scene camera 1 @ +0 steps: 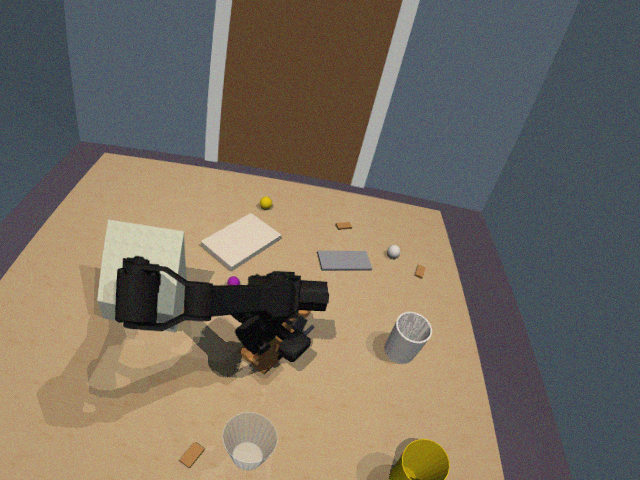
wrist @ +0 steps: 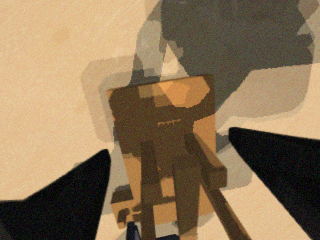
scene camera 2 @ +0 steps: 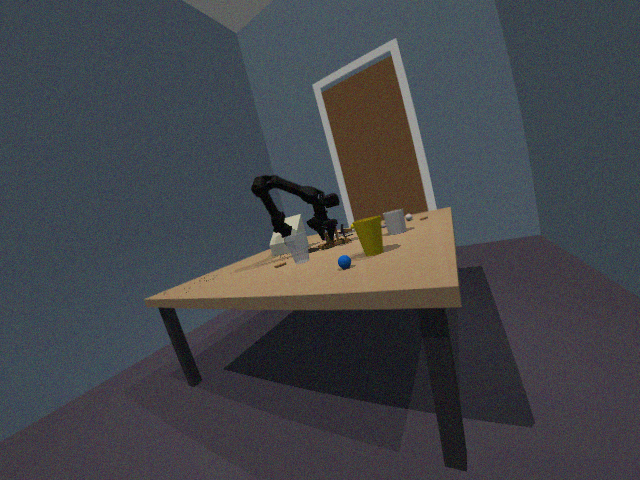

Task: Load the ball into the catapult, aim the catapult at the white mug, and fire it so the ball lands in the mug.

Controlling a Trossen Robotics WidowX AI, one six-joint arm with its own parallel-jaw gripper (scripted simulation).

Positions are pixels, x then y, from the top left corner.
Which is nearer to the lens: the grey slab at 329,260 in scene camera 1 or the white mug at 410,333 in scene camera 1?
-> The white mug.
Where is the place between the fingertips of the gripper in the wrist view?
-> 170,143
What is the gripper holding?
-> Nothing.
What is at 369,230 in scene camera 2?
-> A yellow mug.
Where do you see a wooden catapult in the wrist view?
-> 166,129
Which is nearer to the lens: the wooden catapult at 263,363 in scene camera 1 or the white mug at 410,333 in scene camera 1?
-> The wooden catapult.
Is the gripper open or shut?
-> Open.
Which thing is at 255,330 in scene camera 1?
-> The gripper.
